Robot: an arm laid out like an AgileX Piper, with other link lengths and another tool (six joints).
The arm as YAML. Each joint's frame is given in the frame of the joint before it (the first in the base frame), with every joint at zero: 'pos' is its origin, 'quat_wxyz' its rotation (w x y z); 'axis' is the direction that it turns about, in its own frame. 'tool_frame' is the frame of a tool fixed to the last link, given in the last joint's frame.
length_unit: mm
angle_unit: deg
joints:
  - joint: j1
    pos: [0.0, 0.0, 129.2]
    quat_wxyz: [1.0, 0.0, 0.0, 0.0]
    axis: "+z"
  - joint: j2
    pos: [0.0, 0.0, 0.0]
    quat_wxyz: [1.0, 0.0, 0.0, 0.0]
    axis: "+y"
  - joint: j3
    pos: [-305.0, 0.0, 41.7]
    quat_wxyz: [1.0, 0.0, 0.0, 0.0]
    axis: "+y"
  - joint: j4
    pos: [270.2, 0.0, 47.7]
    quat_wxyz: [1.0, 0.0, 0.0, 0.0]
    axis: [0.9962, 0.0, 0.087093]
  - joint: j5
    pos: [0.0, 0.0, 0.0]
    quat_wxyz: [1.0, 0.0, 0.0, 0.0]
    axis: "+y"
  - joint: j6
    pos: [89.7, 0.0, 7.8]
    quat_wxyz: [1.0, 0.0, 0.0, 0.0]
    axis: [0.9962, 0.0, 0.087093]
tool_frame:
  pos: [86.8, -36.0, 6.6]
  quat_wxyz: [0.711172, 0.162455, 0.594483, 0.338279]
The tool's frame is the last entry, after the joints.
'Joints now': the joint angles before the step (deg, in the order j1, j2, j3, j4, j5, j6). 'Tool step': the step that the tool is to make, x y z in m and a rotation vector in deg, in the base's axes. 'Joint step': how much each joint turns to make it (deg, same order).
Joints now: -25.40, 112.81, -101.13, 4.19, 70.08, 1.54
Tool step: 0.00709, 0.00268, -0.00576, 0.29, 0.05, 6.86
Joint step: 0.00, 0.74, 0.00, 1.88, 0.05, -7.30
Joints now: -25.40, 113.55, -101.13, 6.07, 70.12, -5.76
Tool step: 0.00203, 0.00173, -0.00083, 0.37, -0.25, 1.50
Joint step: 0.00, 0.10, 0.00, 0.80, 0.01, -1.65
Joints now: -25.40, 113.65, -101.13, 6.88, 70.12, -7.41
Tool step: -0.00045, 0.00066, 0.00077, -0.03, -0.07, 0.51
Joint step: 0.00, -0.23, 0.22, 0.12, 0.00, -0.54
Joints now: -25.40, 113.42, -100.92, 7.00, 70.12, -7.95
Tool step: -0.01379, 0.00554, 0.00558, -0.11, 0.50, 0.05
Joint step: 0.00, -2.90, 3.31, -0.32, 0.00, -0.01
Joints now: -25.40, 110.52, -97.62, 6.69, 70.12, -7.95
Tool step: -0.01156, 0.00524, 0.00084, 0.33, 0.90, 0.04
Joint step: 0.00, -2.01, 2.73, -0.09, 0.23, 0.00
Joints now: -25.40, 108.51, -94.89, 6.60, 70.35, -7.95
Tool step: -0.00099, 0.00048, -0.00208, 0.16, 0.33, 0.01
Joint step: 0.00, 0.03, 0.34, 0.01, 0.00, -0.01
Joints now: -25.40, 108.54, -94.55, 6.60, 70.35, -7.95
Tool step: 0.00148, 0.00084, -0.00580, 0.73, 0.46, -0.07
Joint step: 0.00, 0.73, 0.00, 0.47, 0.00, 0.00
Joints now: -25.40, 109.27, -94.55, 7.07, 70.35, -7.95
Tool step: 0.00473, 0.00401, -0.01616, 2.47, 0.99, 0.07
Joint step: 0.00, 2.02, 0.00, 1.91, -0.01, -0.43
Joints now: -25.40, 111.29, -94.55, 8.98, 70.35, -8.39
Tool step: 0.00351, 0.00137, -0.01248, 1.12, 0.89, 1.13
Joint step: 0.04, 1.59, 0.00, 0.82, -0.10, -1.32
